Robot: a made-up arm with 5 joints. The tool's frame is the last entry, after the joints.
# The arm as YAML. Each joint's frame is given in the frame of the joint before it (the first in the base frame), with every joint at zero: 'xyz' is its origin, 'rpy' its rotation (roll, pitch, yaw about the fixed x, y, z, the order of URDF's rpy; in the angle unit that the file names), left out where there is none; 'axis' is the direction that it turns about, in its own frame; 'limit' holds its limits. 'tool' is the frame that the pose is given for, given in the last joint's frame.
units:
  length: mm
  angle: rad
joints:
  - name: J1
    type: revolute
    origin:
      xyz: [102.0, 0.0, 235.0]
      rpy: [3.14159, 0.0, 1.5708]
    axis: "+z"
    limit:
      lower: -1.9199
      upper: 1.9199
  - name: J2
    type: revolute
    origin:
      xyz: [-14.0, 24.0, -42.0]
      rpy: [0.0, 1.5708, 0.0]
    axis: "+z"
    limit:
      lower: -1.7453
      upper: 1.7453
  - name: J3
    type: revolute
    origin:
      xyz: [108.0, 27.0, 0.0]
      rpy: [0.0, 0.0, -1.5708]
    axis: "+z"
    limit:
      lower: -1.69
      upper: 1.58
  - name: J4
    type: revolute
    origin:
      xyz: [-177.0, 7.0, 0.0]
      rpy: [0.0, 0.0, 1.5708]
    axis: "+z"
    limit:
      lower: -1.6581
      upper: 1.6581
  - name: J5
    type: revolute
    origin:
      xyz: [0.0, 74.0, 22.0]
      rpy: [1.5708, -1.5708, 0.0]
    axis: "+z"
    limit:
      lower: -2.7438
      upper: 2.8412
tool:
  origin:
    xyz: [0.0, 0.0, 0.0]
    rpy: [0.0, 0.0, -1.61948]
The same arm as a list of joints. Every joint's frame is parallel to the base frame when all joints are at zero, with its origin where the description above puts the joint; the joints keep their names.
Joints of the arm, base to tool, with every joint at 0 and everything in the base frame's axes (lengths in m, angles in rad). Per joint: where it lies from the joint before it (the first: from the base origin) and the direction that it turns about. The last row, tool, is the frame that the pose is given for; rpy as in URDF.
J1: axis -z xyz 0.1020 0.0000 0.2350
J2: axis +y xyz 0.0240 -0.0140 0.0420
J3: axis +y xyz 0.0270 0.0000 0.1080
J4: axis +y xyz 0.1770 0.0000 0.0070
J5: axis -x xyz 0.0740 0.0220 0.0000
tool: xyz 0.0000 0.0000 0.0000 rpy 1.5708 -1.5221 -1.5708
Joint limits (rad, base to tool): -1.9199..1.9199 -1.7453..1.7453 -1.6900..1.5800 -1.6581..1.6581 -2.7438..2.8412

